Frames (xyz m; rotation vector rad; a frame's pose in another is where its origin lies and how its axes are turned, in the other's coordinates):
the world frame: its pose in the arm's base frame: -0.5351 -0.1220 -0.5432 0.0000 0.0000 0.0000
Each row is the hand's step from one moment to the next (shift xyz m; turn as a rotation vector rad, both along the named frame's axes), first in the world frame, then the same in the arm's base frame.
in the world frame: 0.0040 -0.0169 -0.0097 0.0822 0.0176 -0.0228
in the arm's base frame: 0.0040 -0.0169 -0.0097 0.0822 0.0176 -0.0228
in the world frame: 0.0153 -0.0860 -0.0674 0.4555 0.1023 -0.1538
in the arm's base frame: 0.0153 -0.0860 -0.0674 0.4555 0.1023 -0.1538
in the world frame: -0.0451 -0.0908 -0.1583 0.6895 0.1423 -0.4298
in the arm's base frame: -0.0451 -0.0908 -0.1583 0.6895 0.1423 -0.4298
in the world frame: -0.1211 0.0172 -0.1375 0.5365 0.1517 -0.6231
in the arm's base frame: -0.1211 0.0172 -0.1375 0.5365 0.1517 -0.6231
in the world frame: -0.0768 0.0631 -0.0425 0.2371 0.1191 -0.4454
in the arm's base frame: -0.0768 0.0631 -0.0425 0.2371 0.1191 -0.4454
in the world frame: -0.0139 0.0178 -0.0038 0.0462 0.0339 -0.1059
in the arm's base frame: -0.0139 0.0178 -0.0038 0.0462 0.0339 -0.1059
